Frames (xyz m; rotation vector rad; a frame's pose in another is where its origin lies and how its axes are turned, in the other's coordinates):
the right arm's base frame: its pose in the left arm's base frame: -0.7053 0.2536 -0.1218 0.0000 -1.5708 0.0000
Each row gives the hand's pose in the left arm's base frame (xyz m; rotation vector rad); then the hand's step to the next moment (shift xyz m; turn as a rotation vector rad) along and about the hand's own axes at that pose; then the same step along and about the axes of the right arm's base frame.
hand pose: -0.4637 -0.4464 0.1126 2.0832 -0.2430 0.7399
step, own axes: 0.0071 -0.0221 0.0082 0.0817 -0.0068 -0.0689
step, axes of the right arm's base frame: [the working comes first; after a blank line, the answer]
step, axes of the left arm's base frame: 0.0186 0.0071 -0.0145 0.0400 0.0674 0.0730

-0.0145 0.0071 -0.0186 0.0730 0.0674 -0.0400
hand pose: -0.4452 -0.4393 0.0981 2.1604 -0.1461 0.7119
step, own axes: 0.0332 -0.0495 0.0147 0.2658 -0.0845 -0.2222
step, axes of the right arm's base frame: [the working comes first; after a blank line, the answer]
step, axes of the left arm's base frame: 0.0508 0.0254 -0.0233 0.1519 0.2580 0.1936

-0.0233 0.0254 -0.0508 0.1936 0.2580 -0.1519
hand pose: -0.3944 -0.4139 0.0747 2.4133 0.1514 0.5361
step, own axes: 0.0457 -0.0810 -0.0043 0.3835 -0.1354 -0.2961
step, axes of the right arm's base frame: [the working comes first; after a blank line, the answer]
step, axes of the left arm's base frame: 0.0420 0.0767 -0.0321 0.2297 0.3687 0.2537

-0.0321 0.0767 -0.0420 0.2537 0.3687 -0.2297
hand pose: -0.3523 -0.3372 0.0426 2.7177 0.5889 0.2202
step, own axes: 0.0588 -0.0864 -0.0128 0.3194 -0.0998 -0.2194
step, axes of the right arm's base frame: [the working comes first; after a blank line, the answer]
step, axes of the left arm's base frame: 0.0181 0.1026 -0.0155 0.2022 0.2877 0.1909

-0.0155 0.1026 -0.0181 0.1909 0.2877 -0.2022
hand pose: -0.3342 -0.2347 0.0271 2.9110 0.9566 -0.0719
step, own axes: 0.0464 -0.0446 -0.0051 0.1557 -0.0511 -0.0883
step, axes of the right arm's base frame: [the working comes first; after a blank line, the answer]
step, axes of the left arm's base frame: 0.0109 0.0636 -0.0007 0.0967 0.1406 0.0743

-0.0007 0.0636 -0.0109 0.0743 0.1406 -0.0967
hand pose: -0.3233 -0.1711 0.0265 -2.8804 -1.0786 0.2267
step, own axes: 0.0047 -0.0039 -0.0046 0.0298 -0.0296 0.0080
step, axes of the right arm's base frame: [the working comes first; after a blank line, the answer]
step, axes of the left arm's base frame: 0.0017 0.0060 0.0044 0.0017 0.0419 -0.0083

0.0044 0.0060 -0.0017 -0.0083 0.0419 -0.0017
